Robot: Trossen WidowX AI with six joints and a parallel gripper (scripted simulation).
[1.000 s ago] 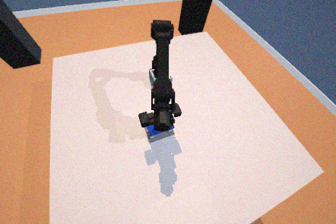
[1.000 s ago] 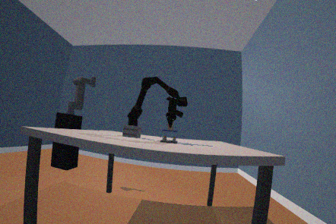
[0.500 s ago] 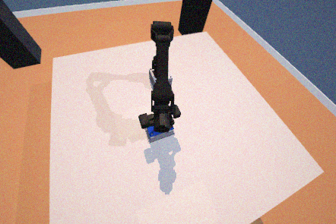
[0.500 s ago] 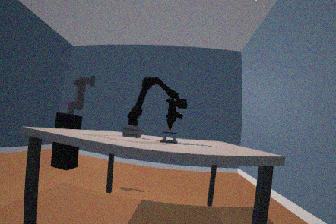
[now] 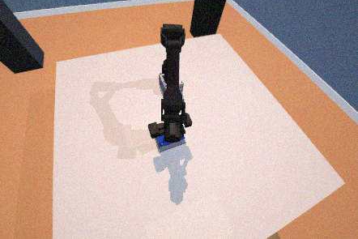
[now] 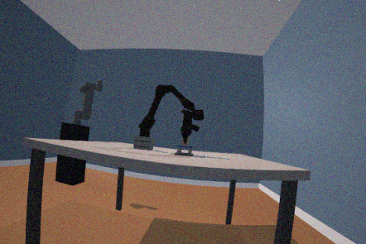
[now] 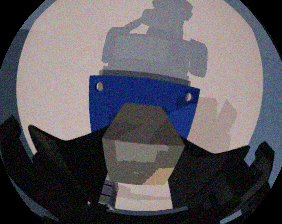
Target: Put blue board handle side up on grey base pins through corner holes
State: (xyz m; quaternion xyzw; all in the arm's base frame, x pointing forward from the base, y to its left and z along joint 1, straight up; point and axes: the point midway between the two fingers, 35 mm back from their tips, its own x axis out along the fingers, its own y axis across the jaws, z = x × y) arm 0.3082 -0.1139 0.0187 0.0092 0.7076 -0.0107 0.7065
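Right now my gripper tip is 70 mm above the grey base. From my gripper tip the other things lie so: blue board right at my gripper tip.
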